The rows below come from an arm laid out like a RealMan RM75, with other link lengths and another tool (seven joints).
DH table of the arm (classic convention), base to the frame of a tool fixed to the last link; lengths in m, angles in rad. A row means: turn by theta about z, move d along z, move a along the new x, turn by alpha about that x. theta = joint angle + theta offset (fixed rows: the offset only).
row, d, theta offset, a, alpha
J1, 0.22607, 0, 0, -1.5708
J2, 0, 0, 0, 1.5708
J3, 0.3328, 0, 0, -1.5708
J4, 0, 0, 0, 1.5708
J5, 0.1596, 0, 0, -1.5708
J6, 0, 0, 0, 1.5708
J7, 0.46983, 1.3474, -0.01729, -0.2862
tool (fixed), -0.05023, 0, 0, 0
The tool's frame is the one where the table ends.
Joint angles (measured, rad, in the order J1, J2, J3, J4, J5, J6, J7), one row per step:
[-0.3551, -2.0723, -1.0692, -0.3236, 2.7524, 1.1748, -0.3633]
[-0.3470, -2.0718, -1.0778, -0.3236, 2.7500, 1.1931, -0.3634]
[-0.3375, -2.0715, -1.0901, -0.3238, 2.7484, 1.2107, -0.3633]
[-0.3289, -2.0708, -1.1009, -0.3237, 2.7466, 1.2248, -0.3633]
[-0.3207, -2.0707, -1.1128, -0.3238, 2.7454, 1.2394, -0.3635]
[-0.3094, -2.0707, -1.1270, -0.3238, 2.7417, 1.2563, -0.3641]
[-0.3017, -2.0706, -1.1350, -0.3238, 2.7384, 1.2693, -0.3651]
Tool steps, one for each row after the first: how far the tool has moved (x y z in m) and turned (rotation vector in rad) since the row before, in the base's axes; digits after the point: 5 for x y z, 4 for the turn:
[-0.00084, -0.00200, 0.00887, 0.0179, -0.0093, -0.0011]
[-0.00234, -0.00209, 0.00995, 0.0203, -0.0095, 0.0020]
[-0.00303, -0.00188, 0.00871, 0.0176, -0.0073, 0.0035]
[-0.00253, -0.00198, 0.00889, 0.0183, -0.0080, 0.0027]
[-0.00466, -0.00277, 0.01116, 0.0230, -0.0105, 0.0066]
[-0.00260, -0.00228, 0.00759, 0.0156, -0.0076, 0.0030]

